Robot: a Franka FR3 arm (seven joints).
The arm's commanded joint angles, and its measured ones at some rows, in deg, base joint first. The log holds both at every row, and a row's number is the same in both.
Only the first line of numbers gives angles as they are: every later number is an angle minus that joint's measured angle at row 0.
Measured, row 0:
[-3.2, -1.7, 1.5, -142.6, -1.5, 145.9, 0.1]
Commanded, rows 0 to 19:
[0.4, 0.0, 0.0, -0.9, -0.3, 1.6, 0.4]
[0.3, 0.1, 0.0, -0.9, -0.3, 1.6, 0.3]
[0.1, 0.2, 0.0, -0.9, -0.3, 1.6, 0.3]
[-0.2, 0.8, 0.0, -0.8, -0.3, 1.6, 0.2]
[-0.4, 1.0, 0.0, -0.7, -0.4, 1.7, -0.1]
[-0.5, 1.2, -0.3, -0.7, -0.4, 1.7, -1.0]
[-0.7, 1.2, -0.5, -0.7, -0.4, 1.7, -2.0]
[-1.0, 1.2, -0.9, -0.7, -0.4, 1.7, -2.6]
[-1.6, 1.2, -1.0, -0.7, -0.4, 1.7, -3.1]
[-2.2, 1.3, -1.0, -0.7, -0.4, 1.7, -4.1]
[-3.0, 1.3, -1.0, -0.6, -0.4, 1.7, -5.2]
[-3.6, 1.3, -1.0, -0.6, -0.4, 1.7, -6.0]
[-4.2, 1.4, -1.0, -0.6, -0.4, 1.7, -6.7]
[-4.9, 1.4, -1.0, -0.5, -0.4, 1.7, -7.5]
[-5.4, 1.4, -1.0, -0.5, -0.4, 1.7, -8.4]
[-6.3, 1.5, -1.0, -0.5, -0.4, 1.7, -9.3]
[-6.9, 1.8, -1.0, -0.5, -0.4, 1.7, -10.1]
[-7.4, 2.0, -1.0, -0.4, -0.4, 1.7, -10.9]
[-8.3, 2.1, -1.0, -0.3, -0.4, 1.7, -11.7]
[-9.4, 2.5, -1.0, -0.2, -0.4, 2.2, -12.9]
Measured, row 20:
[-6.1, 0.3, -1.1, 0.0, 0.0, 0.4, -9.4]
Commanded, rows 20 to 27:
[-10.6, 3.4, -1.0, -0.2, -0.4, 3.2, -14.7]
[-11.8, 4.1, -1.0, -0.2, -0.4, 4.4, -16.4]
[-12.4, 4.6, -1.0, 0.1, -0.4, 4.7, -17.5]
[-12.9, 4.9, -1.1, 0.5, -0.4, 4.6, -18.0]
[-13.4, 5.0, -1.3, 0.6, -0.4, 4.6, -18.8]
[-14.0, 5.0, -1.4, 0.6, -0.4, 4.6, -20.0]
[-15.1, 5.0, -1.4, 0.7, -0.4, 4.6, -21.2]
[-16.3, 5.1, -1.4, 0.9, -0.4, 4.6, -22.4]
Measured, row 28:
[-12.3, 1.3, -1.2, 0.3, 0.0, 2.3, -17.8]
